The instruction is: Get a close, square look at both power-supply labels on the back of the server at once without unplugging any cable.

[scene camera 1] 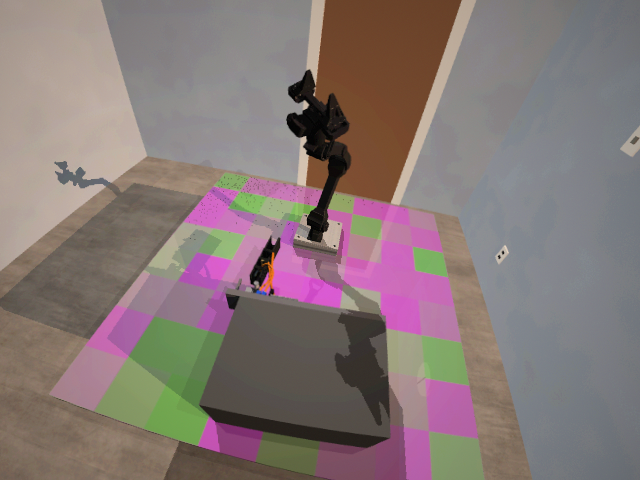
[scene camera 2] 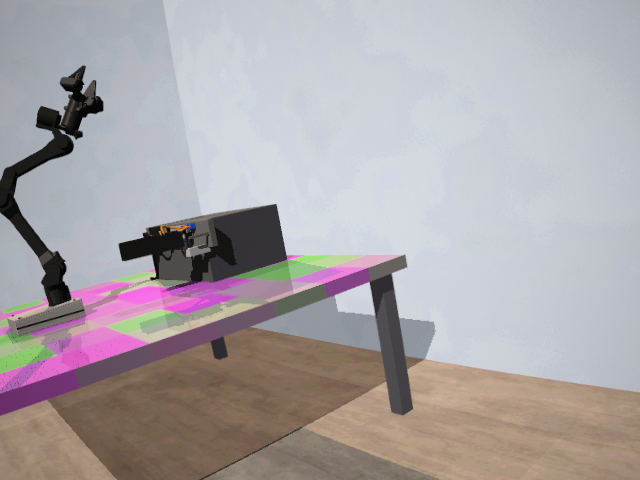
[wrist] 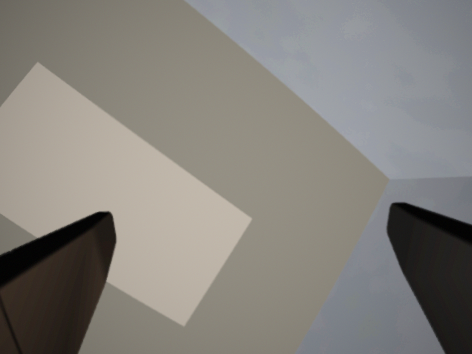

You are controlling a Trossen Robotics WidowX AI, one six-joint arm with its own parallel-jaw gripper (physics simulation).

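Seen in the pictures: gripper, fingertip midpoint: [scene camera 1: 319,81] [scene camera 2: 89,73] [wrist: 252,222]; arm's base, origin of the base link: [scene camera 1: 315,236] [scene camera 2: 59,303].
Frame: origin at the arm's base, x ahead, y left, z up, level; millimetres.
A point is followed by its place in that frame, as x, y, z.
Note:
The server [scene camera 1: 294,361] {632, 59, 159} [scene camera 2: 253,240] {655, -134, 51} is a large dark grey box on the table. Its back faces the arm's base. Orange cables [scene camera 1: 271,273] {343, -95, 112} and a black arm-like part [scene camera 1: 256,269] {347, -147, 119} [scene camera 2: 139,248] {244, -149, 116} stick out from one side of the back. Small blue connectors [scene camera 1: 261,292] {451, -95, 150} [scene camera 2: 191,226] {449, -105, 144} show there. The power-supply labels cannot be made out in any view. My gripper [scene camera 1: 320,83] {234, -17, 697} [scene camera 2: 88,73] {234, -17, 697} [wrist: 252,222] {234, -17, 697} is open and empty, high above the arm's base and apart from the server, with its fingers pointing upward. The wrist view shows the ceiling and upper walls, not the server.
The arm's pale base plate [scene camera 1: 333,238] {-20, 84, -6} [scene camera 2: 31,321] {-108, -93, -18} stands on the pink and green checked table [scene camera 1: 444,408] {603, 558, -48} [scene camera 2: 310,304] {477, -641, -87}. A brown door [scene camera 1: 382,77] is behind the arm. Walls stand around the table. A pale rectangular panel [wrist: 150,200] is on the ceiling.

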